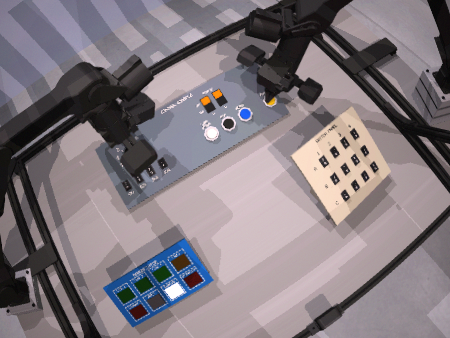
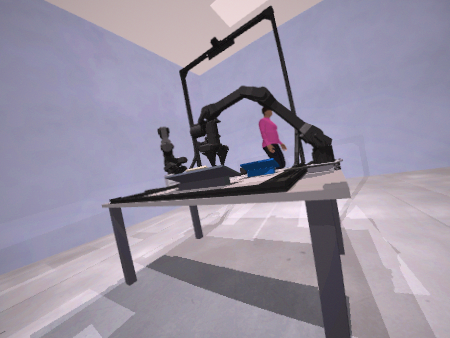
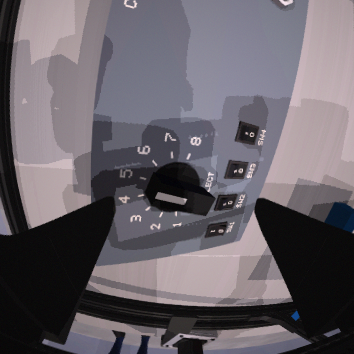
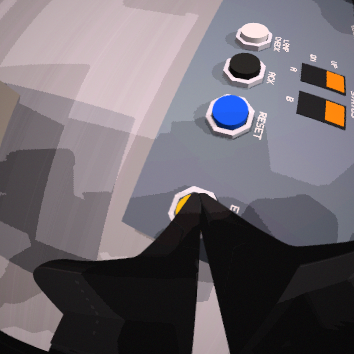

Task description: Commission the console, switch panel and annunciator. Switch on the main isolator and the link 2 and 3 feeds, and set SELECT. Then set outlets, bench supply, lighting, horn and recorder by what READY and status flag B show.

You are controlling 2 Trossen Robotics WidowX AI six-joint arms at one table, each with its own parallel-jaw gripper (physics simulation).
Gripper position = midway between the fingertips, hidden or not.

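Visible to me are my left gripper (image 1: 130,153) and my right gripper (image 1: 267,102). The left gripper (image 3: 185,204) appears again, together with an SELECT knob (image 3: 174,186). A blue RESET button (image 4: 229,111) is seen along with the right gripper (image 4: 197,199).
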